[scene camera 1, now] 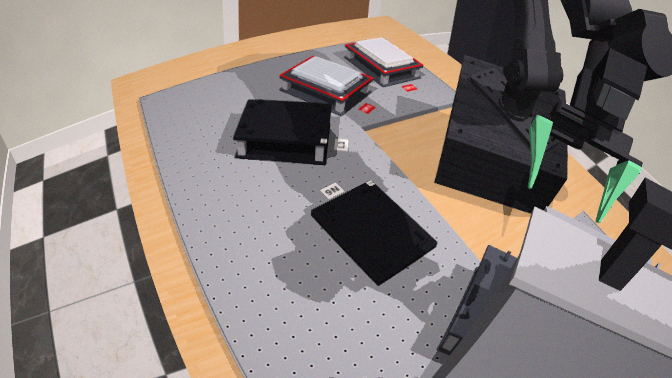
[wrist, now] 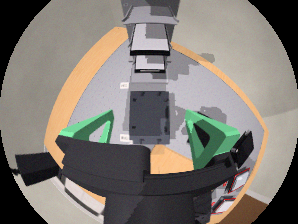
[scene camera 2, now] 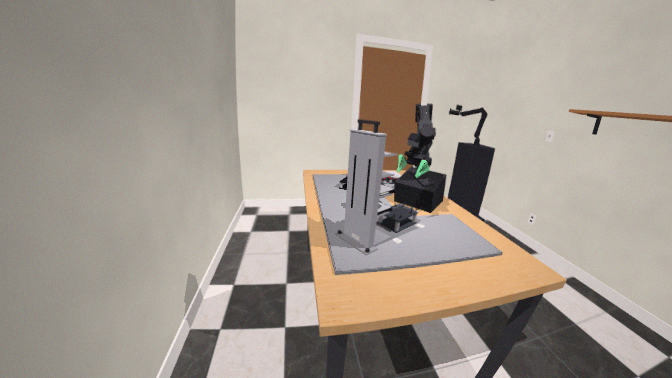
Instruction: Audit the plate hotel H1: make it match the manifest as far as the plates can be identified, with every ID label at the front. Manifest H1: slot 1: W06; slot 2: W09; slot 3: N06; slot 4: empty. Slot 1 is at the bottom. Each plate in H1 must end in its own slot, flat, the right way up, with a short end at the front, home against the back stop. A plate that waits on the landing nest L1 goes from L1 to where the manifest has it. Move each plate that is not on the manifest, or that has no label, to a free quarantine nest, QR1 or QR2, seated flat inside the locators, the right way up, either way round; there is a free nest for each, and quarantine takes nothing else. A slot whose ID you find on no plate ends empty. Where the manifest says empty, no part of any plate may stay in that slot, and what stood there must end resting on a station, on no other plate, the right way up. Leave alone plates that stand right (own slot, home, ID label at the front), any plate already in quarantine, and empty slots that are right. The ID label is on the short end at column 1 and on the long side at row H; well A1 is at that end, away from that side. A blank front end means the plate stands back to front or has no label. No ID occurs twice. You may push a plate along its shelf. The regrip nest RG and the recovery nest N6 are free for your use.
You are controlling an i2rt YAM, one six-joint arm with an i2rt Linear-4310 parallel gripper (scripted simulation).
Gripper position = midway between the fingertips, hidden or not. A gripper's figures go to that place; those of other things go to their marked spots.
Labels:
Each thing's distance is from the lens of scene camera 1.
my gripper [scene camera 1: 564,206]: 0.49 m
white plate [scene camera 1: 382,51]: 1.06 m
white plate [scene camera 1: 327,74]: 0.94 m

